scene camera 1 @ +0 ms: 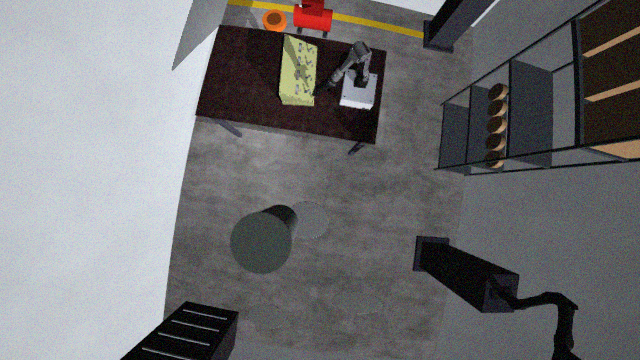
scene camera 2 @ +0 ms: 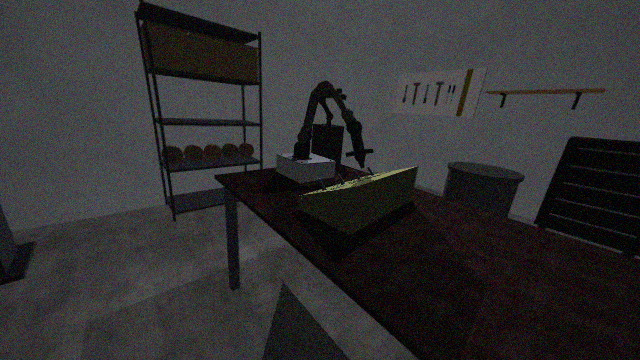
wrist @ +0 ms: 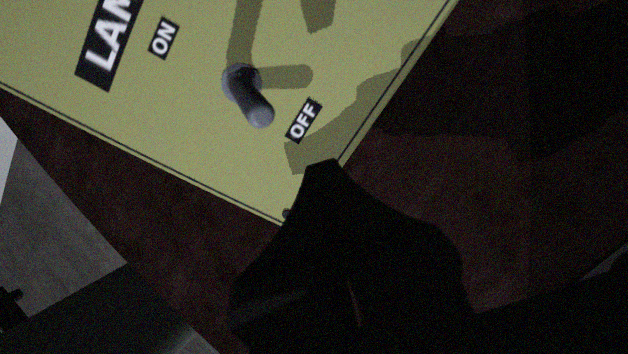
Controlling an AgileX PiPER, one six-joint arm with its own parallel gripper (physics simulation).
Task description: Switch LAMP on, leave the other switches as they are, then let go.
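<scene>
The yellow-green switch panel is a sloped box on the dark table. In the wrist view the LAMP label is partly cut off. The LAMP switch lever stands between the ON label and the OFF label, its rounded tip leaning to the lower right, towards the OFF side. My gripper is shut, its fingers one dark shape, above the panel's edge near the OFF label. A gap shows between it and the lever. The other switches are too small to read.
The arm's white base box stands on the table beside the panel. Other levers stand in a row along the panel. Shadows of the arm and gripper fall across it. A red tank stands beyond the table.
</scene>
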